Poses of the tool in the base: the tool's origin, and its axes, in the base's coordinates. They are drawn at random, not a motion.
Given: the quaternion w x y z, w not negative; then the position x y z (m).
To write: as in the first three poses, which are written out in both.
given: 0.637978 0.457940 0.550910 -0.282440 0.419 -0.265 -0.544
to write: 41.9 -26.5 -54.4 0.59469 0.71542 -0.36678 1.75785
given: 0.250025 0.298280 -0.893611 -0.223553 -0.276 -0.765 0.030
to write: -27.6 -76.5 3.0 0.30806 -0.92292 -0.23089 2.63618
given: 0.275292 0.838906 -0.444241 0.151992 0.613 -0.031 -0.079
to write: 61.3 -3.1 -7.9 0.87262 -0.46210 0.15810 2.58381
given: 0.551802 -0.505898 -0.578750 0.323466 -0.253 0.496 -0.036
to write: -25.3 49.6 -3.6 -0.60661 -0.69397 0.38786 1.97255
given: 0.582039 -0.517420 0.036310 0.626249 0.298 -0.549 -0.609
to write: 29.8 -54.9 -60.9 -0.63631 0.04465 0.77014 1.89912
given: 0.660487 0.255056 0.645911 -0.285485 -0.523 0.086 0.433
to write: -52.3 8.6 43.3 0.33970 0.86025 -0.38022 1.69866
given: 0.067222 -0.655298 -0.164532 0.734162 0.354 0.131 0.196
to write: 35.4 13.1 19.6 -0.65678 -0.16491 0.73583 3.00705
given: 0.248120 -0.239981 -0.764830 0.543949 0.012 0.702 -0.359
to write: 1.2 70.2 -35.9 -0.24773 -0.78952 0.56151 2.64011
